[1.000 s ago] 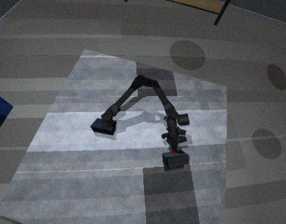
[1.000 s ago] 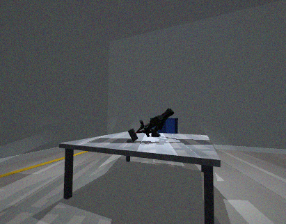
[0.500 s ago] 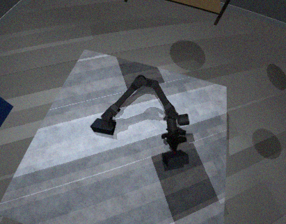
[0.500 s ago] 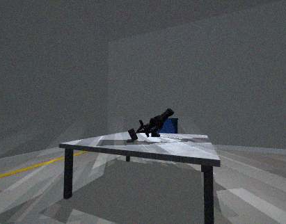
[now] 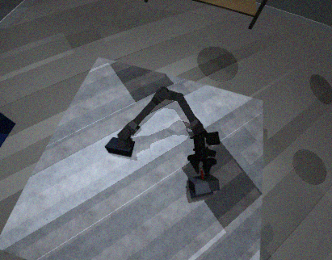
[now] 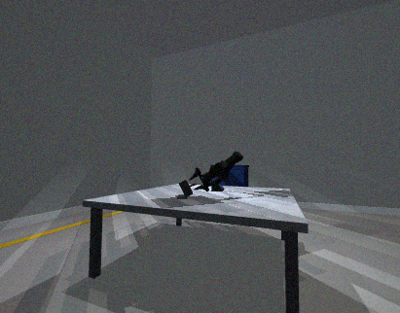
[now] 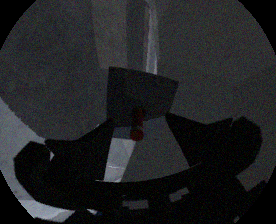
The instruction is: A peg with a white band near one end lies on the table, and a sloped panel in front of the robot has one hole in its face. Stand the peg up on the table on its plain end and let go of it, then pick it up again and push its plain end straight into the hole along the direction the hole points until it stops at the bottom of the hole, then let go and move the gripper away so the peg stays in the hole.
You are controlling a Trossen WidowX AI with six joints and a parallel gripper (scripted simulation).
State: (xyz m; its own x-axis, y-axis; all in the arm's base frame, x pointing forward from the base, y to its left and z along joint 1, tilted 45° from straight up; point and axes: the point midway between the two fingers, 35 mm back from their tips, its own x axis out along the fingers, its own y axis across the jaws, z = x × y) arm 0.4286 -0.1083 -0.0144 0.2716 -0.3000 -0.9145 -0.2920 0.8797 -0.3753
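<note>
Right now my gripper tip is 1 cm to the right of the red peg. The rest, counted from my gripper tip: dark sloped panel 1 cm ahead, 4 cm to the right, 2 cm below.
</note>
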